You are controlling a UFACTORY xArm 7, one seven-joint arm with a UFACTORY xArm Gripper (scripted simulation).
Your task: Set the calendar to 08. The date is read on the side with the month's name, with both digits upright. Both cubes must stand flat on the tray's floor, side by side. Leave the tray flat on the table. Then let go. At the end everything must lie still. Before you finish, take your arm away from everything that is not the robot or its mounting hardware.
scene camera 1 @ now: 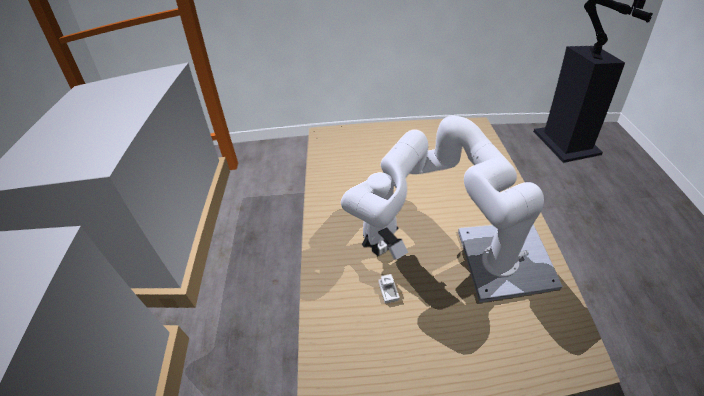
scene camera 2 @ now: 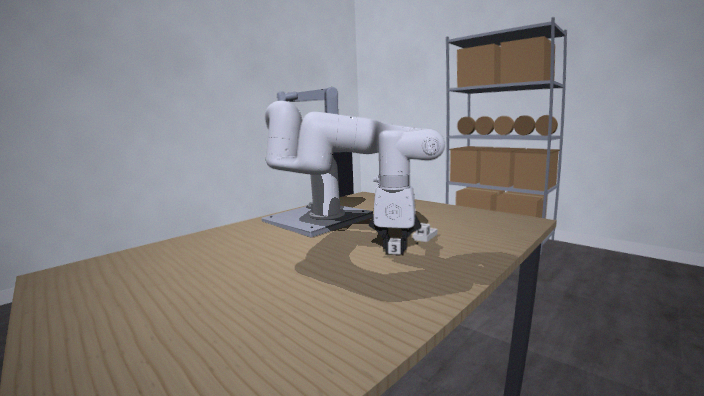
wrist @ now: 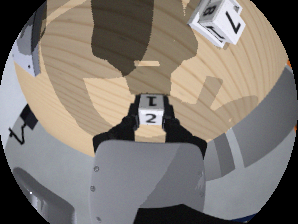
Labels:
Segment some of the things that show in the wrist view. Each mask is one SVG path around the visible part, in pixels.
My gripper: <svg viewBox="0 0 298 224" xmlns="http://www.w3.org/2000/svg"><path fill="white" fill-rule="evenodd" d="M93 137L95 156L89 180L89 211L92 224L247 224L247 222L225 220L203 213L206 190L203 160L207 149L207 142L197 136L193 136L192 133L180 125L180 121L175 118L173 105L169 105L168 96L163 97L164 116L162 121L162 129L166 133L165 142L168 143L135 141L135 131L140 126L138 112L140 95L135 96L134 104L130 103L128 114L122 118L121 123L111 128L108 132L103 132Z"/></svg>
A white digit cube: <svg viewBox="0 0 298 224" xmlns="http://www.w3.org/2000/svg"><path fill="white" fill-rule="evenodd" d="M142 94L138 108L140 124L162 125L164 116L163 96Z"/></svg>

